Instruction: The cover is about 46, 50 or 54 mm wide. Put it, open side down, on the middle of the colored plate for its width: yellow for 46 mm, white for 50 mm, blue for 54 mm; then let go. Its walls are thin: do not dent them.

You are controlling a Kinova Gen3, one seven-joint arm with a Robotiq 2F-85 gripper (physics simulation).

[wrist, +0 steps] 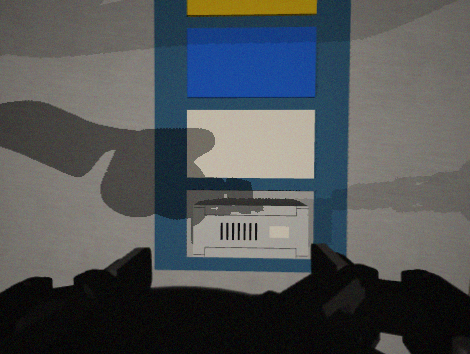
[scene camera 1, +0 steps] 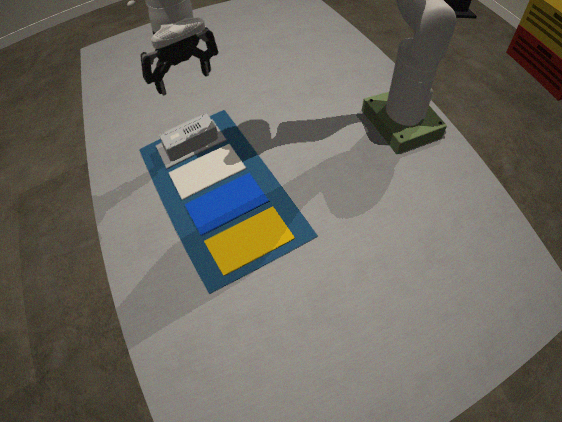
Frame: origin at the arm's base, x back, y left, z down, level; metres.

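Seen in the pictures: gripper, fingertip midpoint: (wrist: 230,263) (scene camera 1: 184,83); arm's base, link origin: (scene camera 1: 403,112).
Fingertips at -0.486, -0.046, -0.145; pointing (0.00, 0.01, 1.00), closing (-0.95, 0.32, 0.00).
Pixels of each thing's top centre, then the offset from my fingertips to it, as dx, dy, dz. "*": a spot on its surface instead. Level surfaces: height alone.
- light grey cover, top centre: (wrist: 250,231) (scene camera 1: 187,130) -0.017, -0.009, +0.143
- light grey plate, surface spot: (wrist: 310,200) (scene camera 1: 166,164) * -0.077, +0.039, +0.183
- blue-green mat, surface height: dz +0.187
- pale grey surface, surface height: dz +0.189
The light grey cover (scene camera 1: 190,137) (wrist: 250,231), with dark slots and a pale label on its top, sits on a light grey plate (scene camera 1: 168,161) (wrist: 310,200) at the end of the blue-green mat. The white plate (scene camera 1: 207,171) (wrist: 260,145) lies beside it, then the blue plate (scene camera 1: 227,202) (wrist: 250,65), then the yellow plate (scene camera 1: 249,241) (wrist: 250,6). These three plates bear nothing. My gripper (scene camera 1: 184,82) (wrist: 230,263) is open and empty, above the cover and apart from it. The cover's width cannot be read off.
The plates lie on a blue-green mat (scene camera 1: 200,269) (wrist: 334,100) on a pale grey surface (scene camera 1: 400,300). The arm's green base (scene camera 1: 420,136) stands to the right in the scene view. A yellow and red crate stack (scene camera 1: 540,55) is at the upper right. Shadows cross the mat.
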